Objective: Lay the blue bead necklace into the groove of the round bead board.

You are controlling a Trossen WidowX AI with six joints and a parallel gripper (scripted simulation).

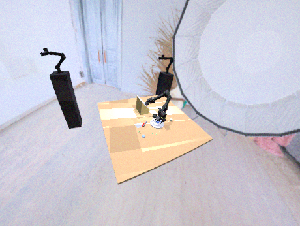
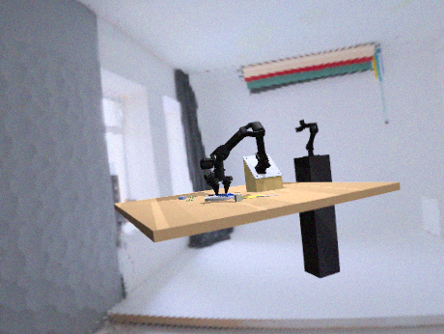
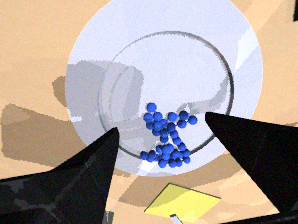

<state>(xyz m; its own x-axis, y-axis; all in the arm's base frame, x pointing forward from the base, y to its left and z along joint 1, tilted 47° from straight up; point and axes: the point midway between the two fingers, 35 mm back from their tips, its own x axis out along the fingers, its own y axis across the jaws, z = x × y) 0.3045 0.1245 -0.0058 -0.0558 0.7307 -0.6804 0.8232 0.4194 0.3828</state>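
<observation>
Right now my gripper tip is 1 cm to the left of the round bead board and 1 cm above it. Also, from my gripper tip: yellow flat piece (15 cm to the left, 13 cm behind, 2 cm below); red-and-grey object (19 cm to the right, 3 cm behind, 2 cm below); white cylinder (23 cm to the left).
</observation>
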